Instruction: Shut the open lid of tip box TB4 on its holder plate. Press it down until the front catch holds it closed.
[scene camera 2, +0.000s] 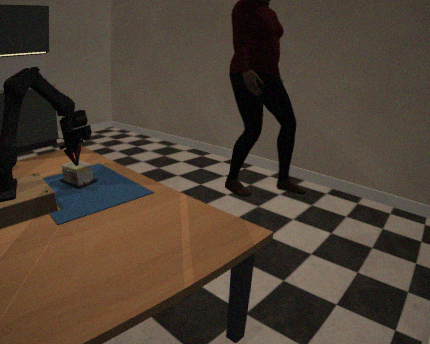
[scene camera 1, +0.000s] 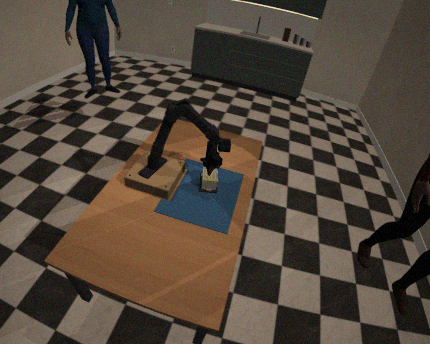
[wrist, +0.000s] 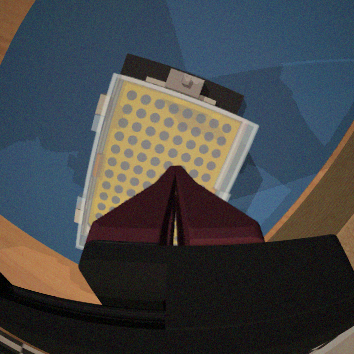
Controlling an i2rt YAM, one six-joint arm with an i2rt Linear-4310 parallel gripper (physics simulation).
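Pixels of known places: gripper, between the fingertips: (scene camera 2: 77, 165) (scene camera 1: 208, 175) (wrist: 175, 174); arm's base, origin of its link: (scene camera 2: 7, 190) (scene camera 1: 153, 167).
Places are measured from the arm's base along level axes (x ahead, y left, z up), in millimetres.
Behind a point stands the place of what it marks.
Observation:
Tip box TB4 (scene camera 1: 209, 183) @(x 334, y 80, z -6 mm) (scene camera 2: 78, 175) @(x 303, y 69, z -20 mm) (wrist: 159, 148) @(x 326, y 114, z 7 mm) has a yellow tip rack with grey round spots under a clear lid (wrist: 243, 145) @(x 294, y 79, z 7 mm). The lid lies down over the rack, about flat. The box stands on its dark holder plate (wrist: 145, 66) @(x 370, y 88, z -62 mm), which shows past the front edge in the wrist view. A grey front catch (wrist: 185, 82) @(x 338, y 75, z -52 mm) stands beside the lid's front edge; whether it holds the lid I cannot tell. My gripper (scene camera 1: 211, 172) @(x 309, y 119, z 8 mm) (scene camera 2: 76, 164) @(x 309, y 119, z 8 mm) (wrist: 175, 174) @(x 309, y 119, z 8 mm) is shut and empty, pointing down, its tips at or just above the lid's top. The fingers hide the rear of the box.
The box and plate are on a blue mat (scene camera 1: 197, 215) @(x 372, y -120, z -70 mm) (scene camera 2: 120, 191) @(x 443, y -75, z -68 mm) (wrist: 300, 35) @(x 301, y -49, z -70 mm) on the wooden table (scene camera 1: 150, 245) @(x 273, y -405, z -73 mm) (scene camera 2: 150, 255) @(x 375, y -510, z -73 mm). The arm's wooden base block (scene camera 1: 145, 186) @(x 47, y -137, z -22 mm) (scene camera 2: 30, 206) @(x 84, y -130, z -27 mm) stands beside the mat. People stand on the floor away from the table.

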